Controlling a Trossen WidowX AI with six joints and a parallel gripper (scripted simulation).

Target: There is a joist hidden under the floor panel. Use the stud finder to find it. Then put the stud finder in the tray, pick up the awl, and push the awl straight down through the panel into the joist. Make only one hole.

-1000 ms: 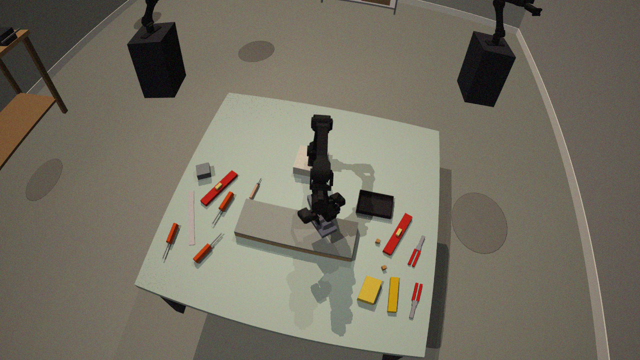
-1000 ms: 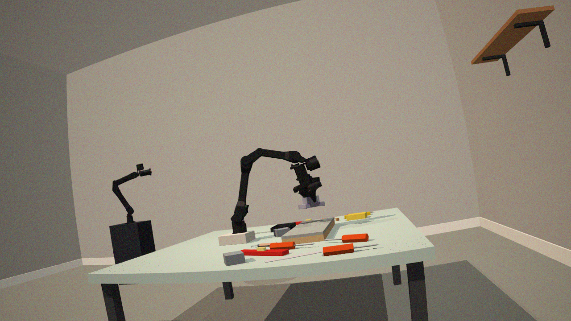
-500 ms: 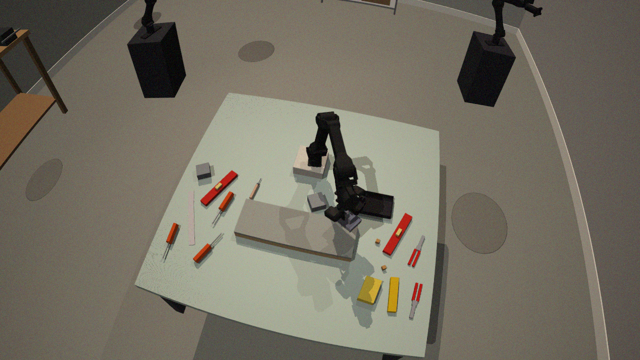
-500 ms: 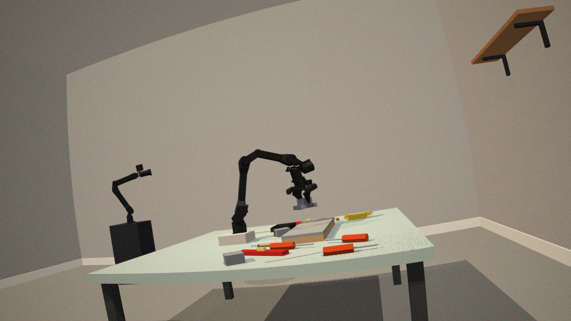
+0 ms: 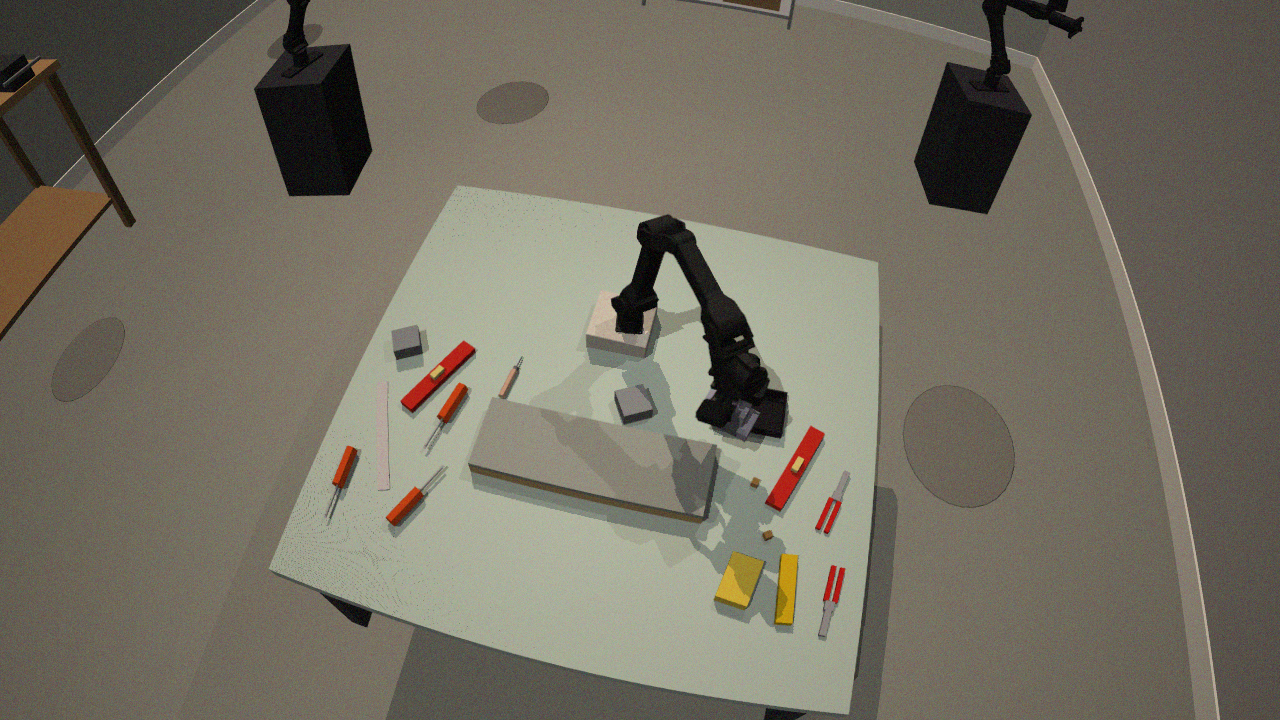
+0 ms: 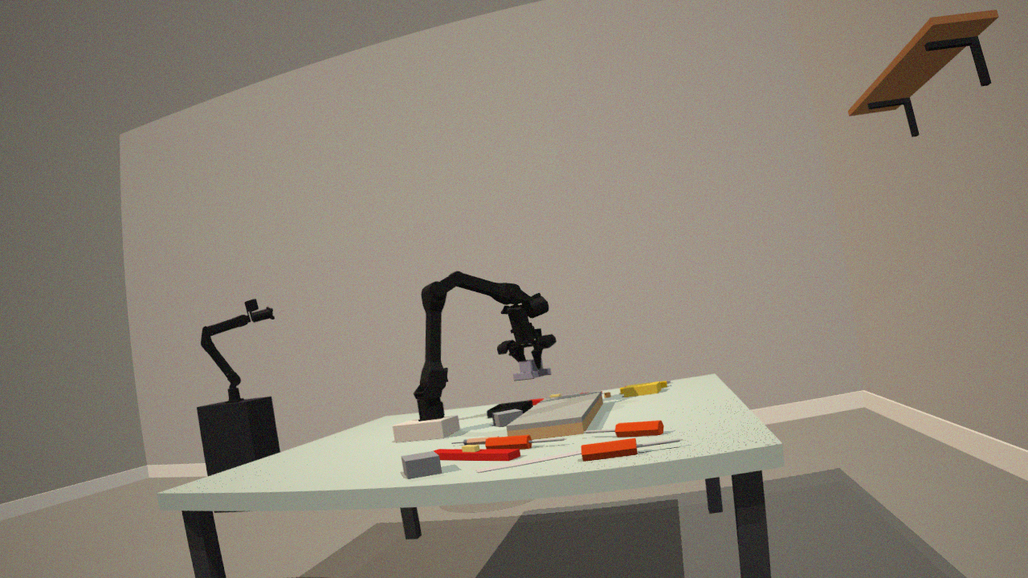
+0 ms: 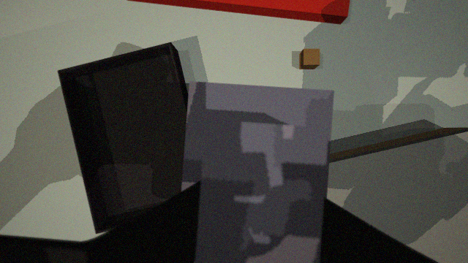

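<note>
My gripper tip is now 100 mm past the dark tray, 60 mm to the right of it and 120 mm above it. From my gripper tip the other things lie so: grey stud finder (10 mm behind, 20 mm to the right, 20 mm above); then white strip (50 mm ahead, 800 mm to the right, 130 mm below); then awl (150 mm behind, 500 mm to the right, 130 mm below).
</note>
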